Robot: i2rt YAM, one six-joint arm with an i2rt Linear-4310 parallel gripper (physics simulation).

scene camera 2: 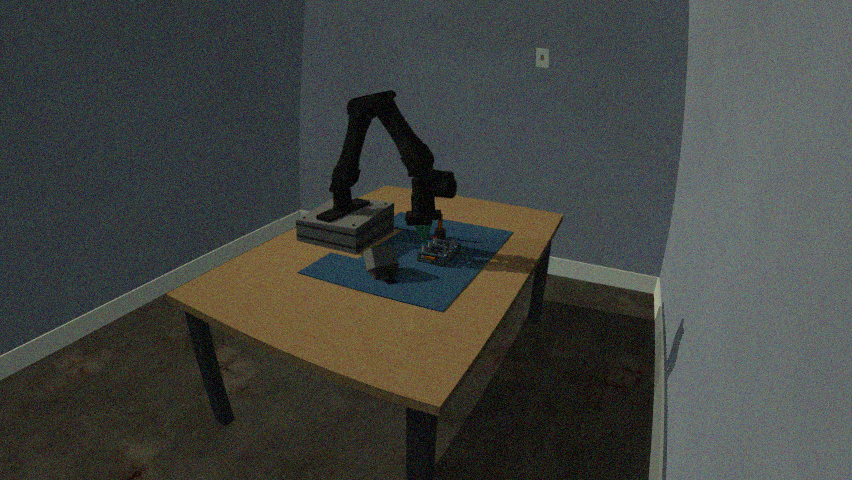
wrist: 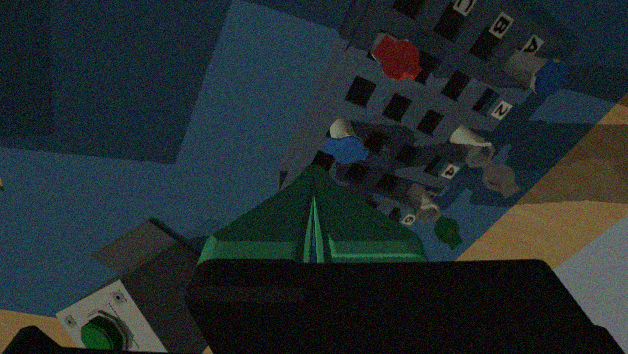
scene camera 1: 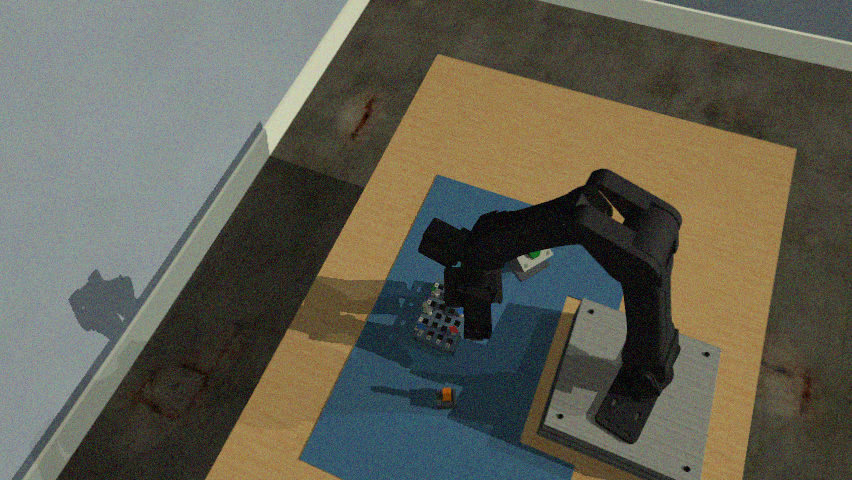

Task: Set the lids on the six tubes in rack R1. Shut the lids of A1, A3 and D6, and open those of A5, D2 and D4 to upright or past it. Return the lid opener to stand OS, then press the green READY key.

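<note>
Rack R1 [scene camera 1: 435, 344] [wrist: 320, 105] stands on the blue mat. In the wrist view, the blue lid of A1 [wrist: 551, 77], the red lid of D2 [wrist: 399, 59] and the blue lid of D4 [wrist: 347, 150] appear to cover their tubes. The clear lid of A3 [wrist: 501, 179] and the green lid of A5 [wrist: 448, 231] stand open, beyond the rack's A side. D6 is hidden behind my fingers. My gripper [scene camera 2: 422, 233] [wrist: 313, 176] is shut and empty, its green fingertips over the rack's D side near D5. The orange lid opener [scene camera 1: 446, 394] [scene camera 2: 440, 227] stands in its holder. The green READY key [scene camera 1: 534, 254] [wrist: 99, 334] is on its box.
The key's grey box [scene camera 1: 532, 271] [scene camera 2: 380, 261] [wrist: 165, 280] stands on the blue mat [scene camera 1: 369, 429] [scene camera 2: 417, 293], beyond the rack's row 6 end. The arm's base block [scene camera 1: 685, 387] [scene camera 2: 326, 236] is on the wooden table [scene camera 1: 476, 119] [scene camera 2: 333, 324]. The opener is beyond the row 1 end.
</note>
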